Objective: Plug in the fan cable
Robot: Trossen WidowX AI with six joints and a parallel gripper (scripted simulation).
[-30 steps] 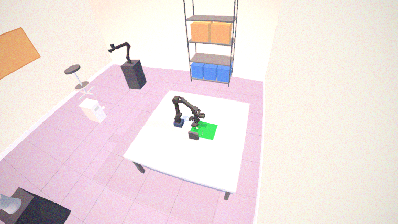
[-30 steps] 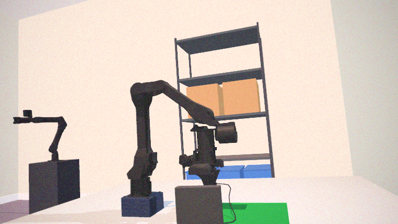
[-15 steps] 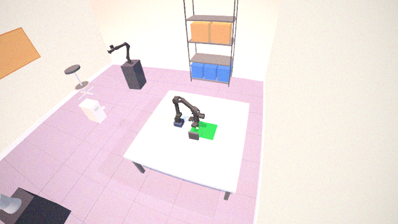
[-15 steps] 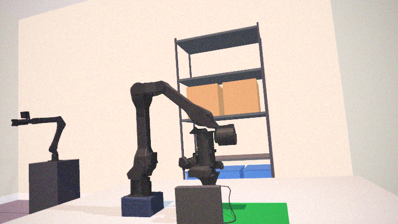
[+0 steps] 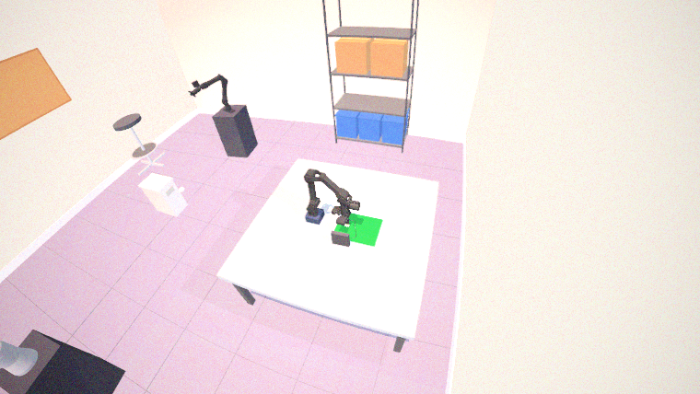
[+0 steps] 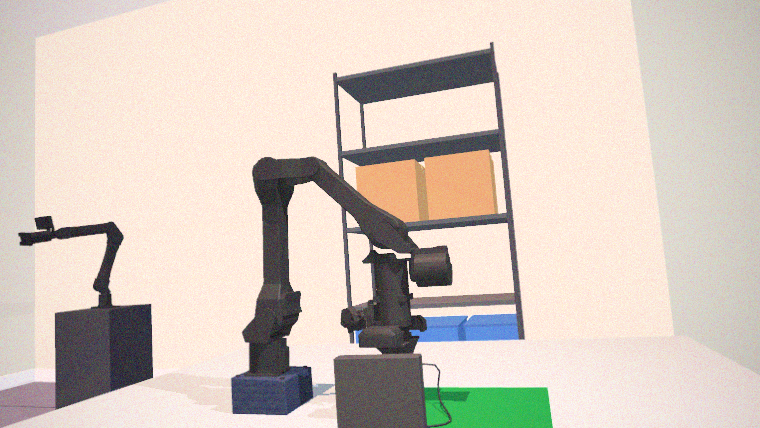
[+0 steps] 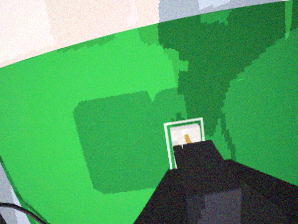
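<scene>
The white four-pin header lies 10 mm ahead of my gripper tip and 40 mm below it. From my gripper tip the other things lie so: green board: 90 mm ahead, 10 mm to the right, 60 mm below; dark fan plug: 10 mm ahead, 10 mm above; dark grey fan: 160 mm to the right, 20 mm above.
</scene>
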